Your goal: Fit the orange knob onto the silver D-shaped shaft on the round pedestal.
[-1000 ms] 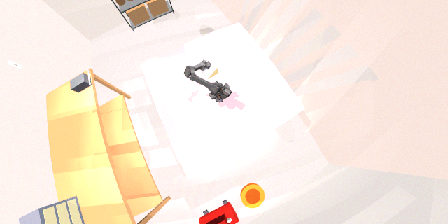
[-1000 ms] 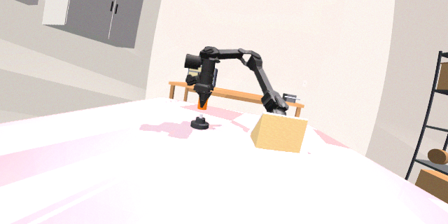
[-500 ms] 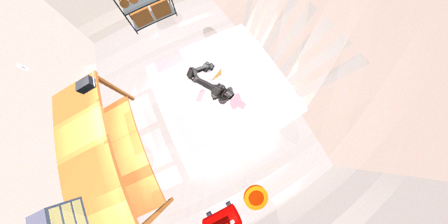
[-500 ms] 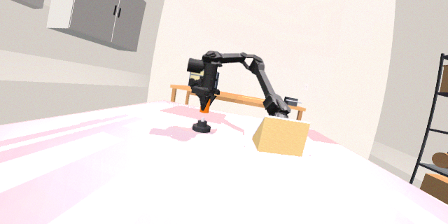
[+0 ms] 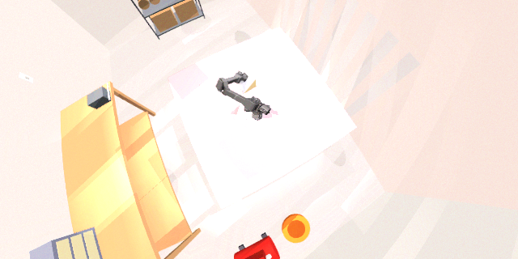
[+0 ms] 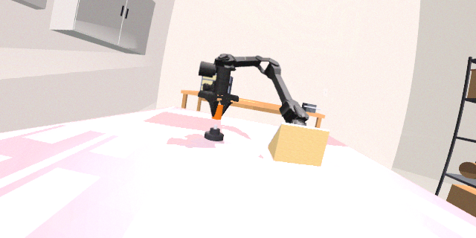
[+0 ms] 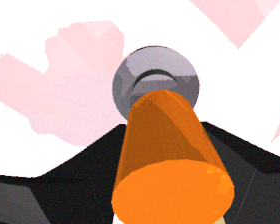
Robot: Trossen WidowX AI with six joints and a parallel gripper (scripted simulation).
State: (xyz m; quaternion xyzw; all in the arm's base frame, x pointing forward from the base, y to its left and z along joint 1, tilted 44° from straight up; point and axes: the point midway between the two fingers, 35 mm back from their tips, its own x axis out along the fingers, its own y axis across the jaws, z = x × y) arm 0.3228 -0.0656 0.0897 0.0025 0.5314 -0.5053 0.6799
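The dark round pedestal lies 60 mm below my gripper tip. The rest, counted from my gripper tip: orange knob: 30 mm above.
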